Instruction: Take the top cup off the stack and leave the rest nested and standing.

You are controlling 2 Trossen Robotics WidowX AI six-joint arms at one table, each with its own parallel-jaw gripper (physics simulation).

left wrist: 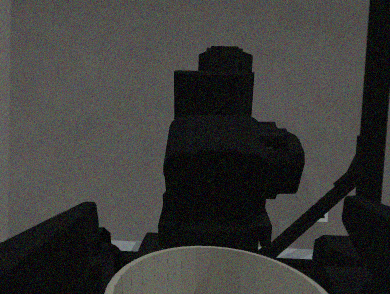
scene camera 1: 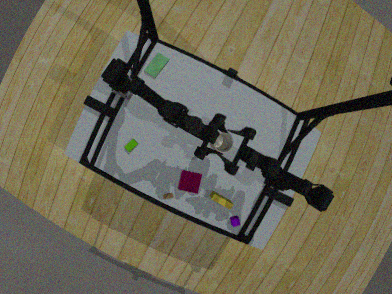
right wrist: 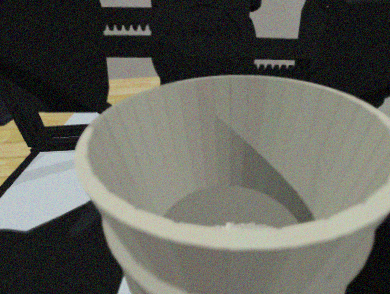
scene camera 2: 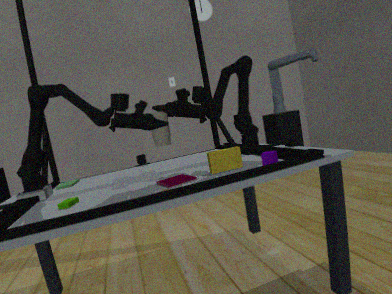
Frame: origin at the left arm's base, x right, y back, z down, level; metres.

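Seen in the pictures: left gripper, between the fingertips: (left wrist: 220,210) (scene camera 1: 222,141) (right wrist: 249,12) (scene camera 2: 153,107); right gripper, between the fingertips: (scene camera 1: 227,146) (right wrist: 220,183) (scene camera 2: 167,123); left arm's base, origin of its link: (scene camera 2: 251,147); right arm's base, origin of its link: (scene camera 1: 123,85) (scene camera 2: 34,189).
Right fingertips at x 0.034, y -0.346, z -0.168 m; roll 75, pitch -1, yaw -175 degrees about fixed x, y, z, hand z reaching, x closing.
Observation:
Offsets run from my right fingertips to a thing's top centre. Level surfaces: height alone.
The beige cup stack @[dx +0.003, dy -0.029, dz -0.052 m] (scene camera 1: 223,142) (scene camera 2: 162,137) (right wrist: 194,163) hangs upright in the air, well above the grey table @[dz +0.189 m] (scene camera 1: 212,87) (scene camera 2: 122,178). The right wrist view shows a second rim just under the top one. My right gripper (scene camera 1: 219,140) (scene camera 2: 161,125) is shut on the stack's side below the top. My left gripper (scene camera 1: 227,144) (scene camera 2: 158,108) (right wrist: 199,46) is open, its fingers on either side of the stack's top.
On the table lie a magenta square pad @[dx -0.222, dy -0.059, dz +0.181 m] (scene camera 1: 190,181) (scene camera 2: 176,180), a yellow sponge @[dx -0.240, dy +0.115, dz +0.119 m] (scene camera 1: 221,199) (scene camera 2: 224,159), a purple cube @[dx -0.321, dy +0.237, dz +0.149 m] (scene camera 1: 235,221) (scene camera 2: 269,157), a small brown block @[dx -0.332, dy -0.127, dz +0.181 m] (scene camera 1: 168,195), a green block @[dx -0.177, dy -0.394, dz +0.174 m] (scene camera 1: 131,145) (scene camera 2: 68,202) and a green card @[dx +0.242, dy -0.450, dz +0.179 m] (scene camera 1: 157,65) (scene camera 2: 67,184).

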